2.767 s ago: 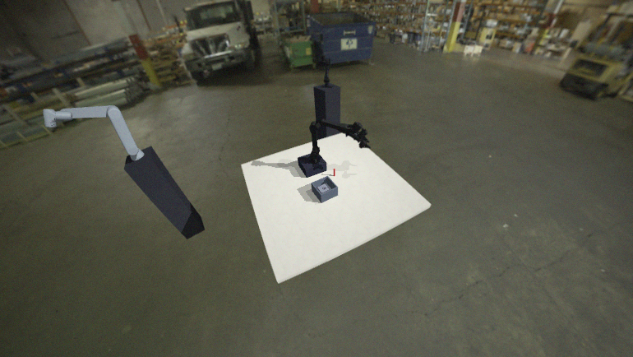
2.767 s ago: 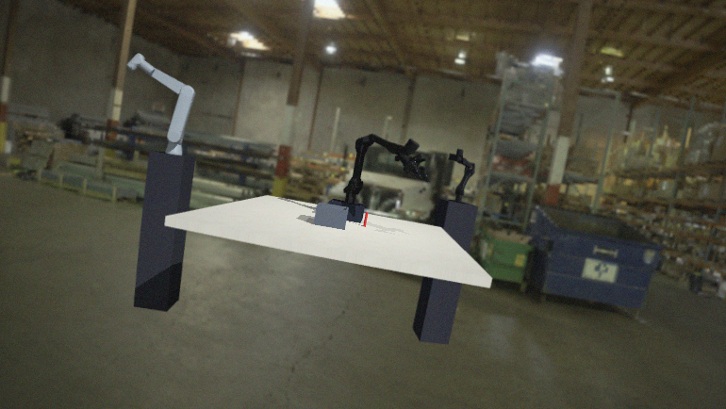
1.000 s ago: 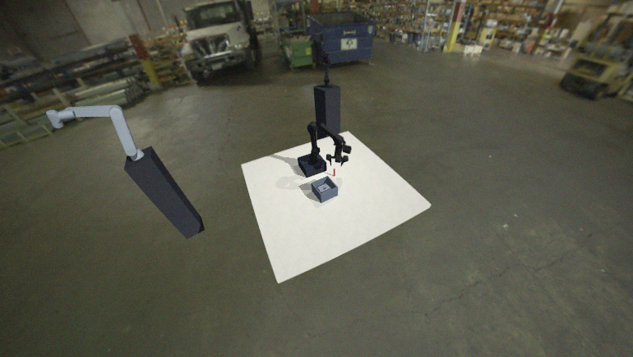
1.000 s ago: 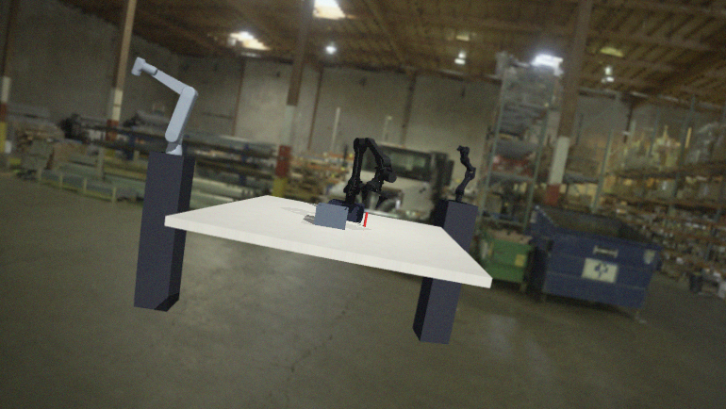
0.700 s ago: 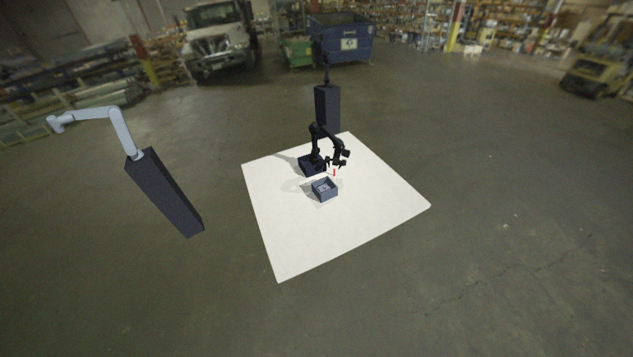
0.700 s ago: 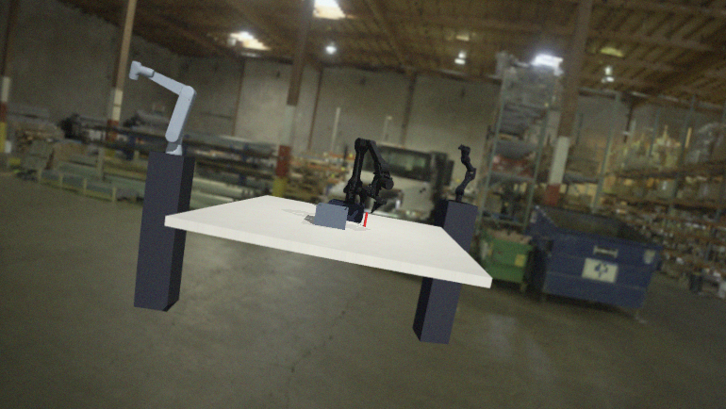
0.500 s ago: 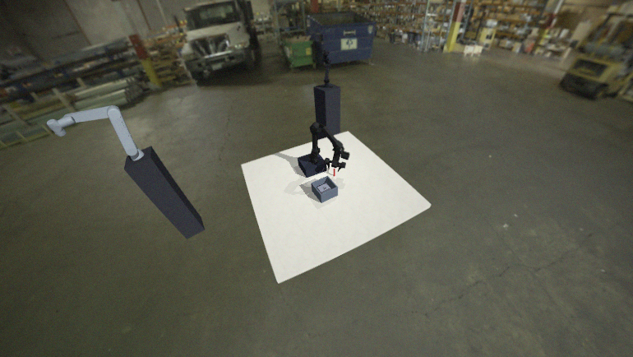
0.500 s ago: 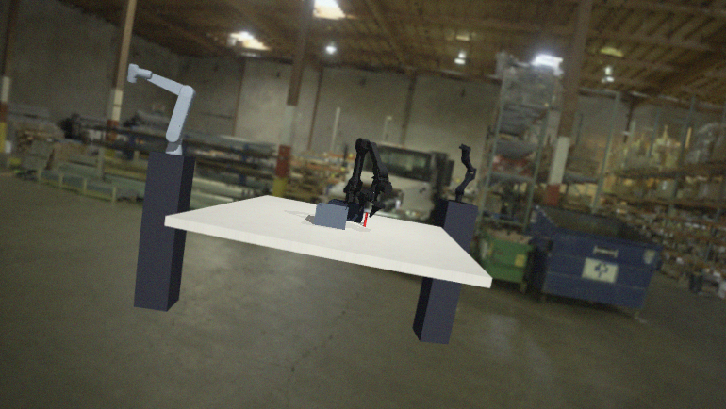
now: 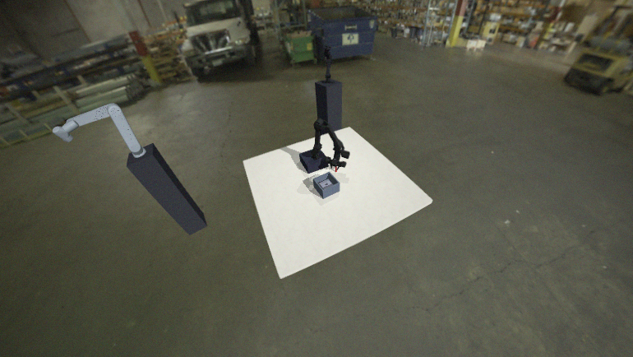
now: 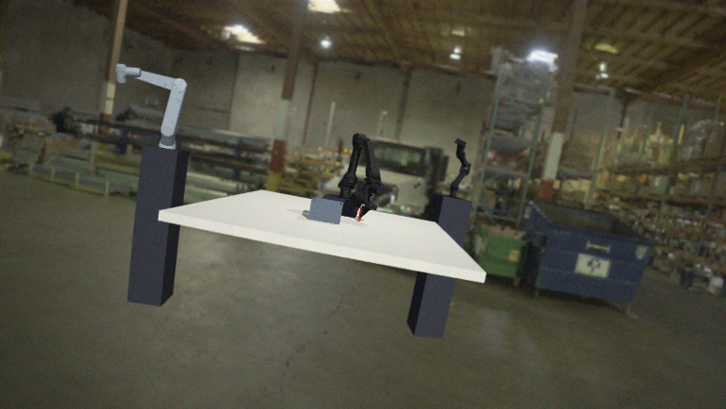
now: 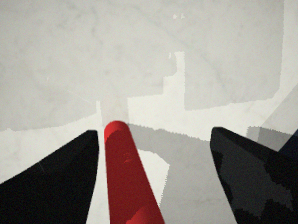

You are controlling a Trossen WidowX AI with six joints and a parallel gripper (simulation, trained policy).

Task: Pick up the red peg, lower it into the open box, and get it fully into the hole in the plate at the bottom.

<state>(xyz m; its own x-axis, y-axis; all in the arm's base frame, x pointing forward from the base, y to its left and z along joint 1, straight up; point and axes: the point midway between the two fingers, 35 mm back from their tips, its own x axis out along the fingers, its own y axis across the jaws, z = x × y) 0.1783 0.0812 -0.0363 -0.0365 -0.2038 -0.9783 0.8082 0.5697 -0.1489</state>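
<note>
Now: gripper tip 1 cm to the right of the red peg, 1 cm below it and 1 cm short of it. Also, from my gripper tip: grey plate: 18 cm to the right, 13 cm ahead, 2 cm above; then grey box: 18 cm to the right, 13 cm ahead.
</note>
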